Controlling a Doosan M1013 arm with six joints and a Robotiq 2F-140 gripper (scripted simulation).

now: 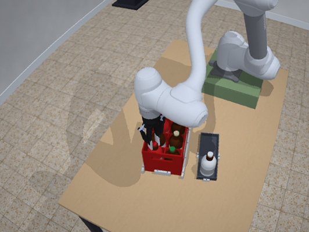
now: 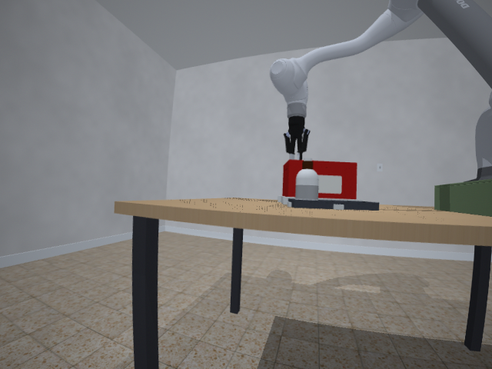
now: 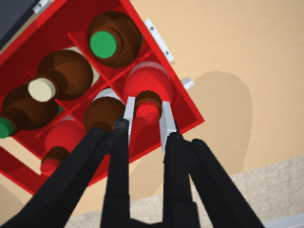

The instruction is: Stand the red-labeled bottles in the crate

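The red crate is 90 mm behind my hand, 20 mm to the left of it and 110 mm below it. From my hand the other things lie so: grey-labeled bottle 70 mm behind, 250 mm to the left, 110 mm below.
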